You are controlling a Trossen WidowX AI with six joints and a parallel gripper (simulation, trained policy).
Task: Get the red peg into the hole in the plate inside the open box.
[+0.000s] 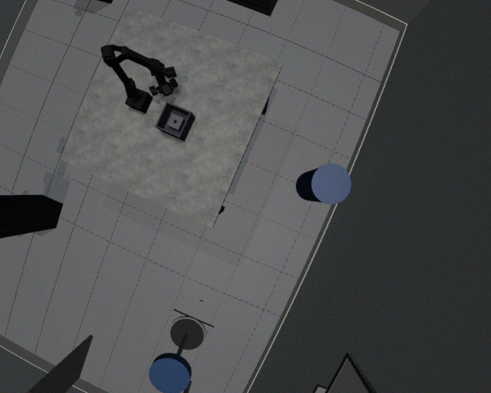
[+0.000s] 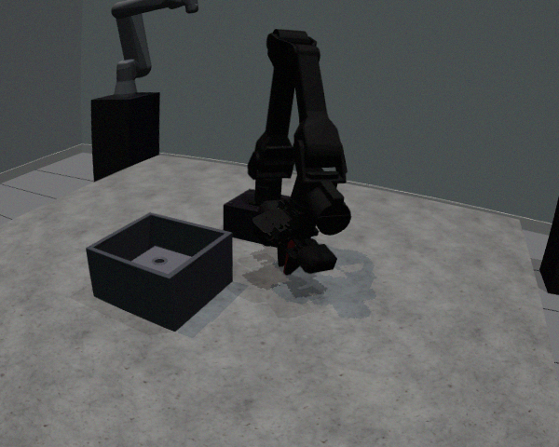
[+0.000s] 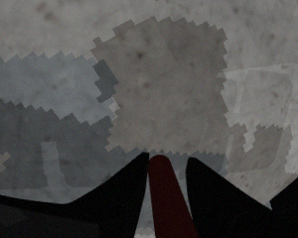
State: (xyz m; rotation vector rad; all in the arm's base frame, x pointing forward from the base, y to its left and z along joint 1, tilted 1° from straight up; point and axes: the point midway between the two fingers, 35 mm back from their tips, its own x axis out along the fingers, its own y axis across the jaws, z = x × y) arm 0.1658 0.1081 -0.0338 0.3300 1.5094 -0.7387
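Right now my gripper tip is 160 mm short of the light grey plate, 180 mm to the left of it and 40 mm below it. From my gripper tip the other things lie so: dark box (160 mm ahead, 180 mm to the right, 20 mm above); then red peg (10 mm to the left, 40 mm above).
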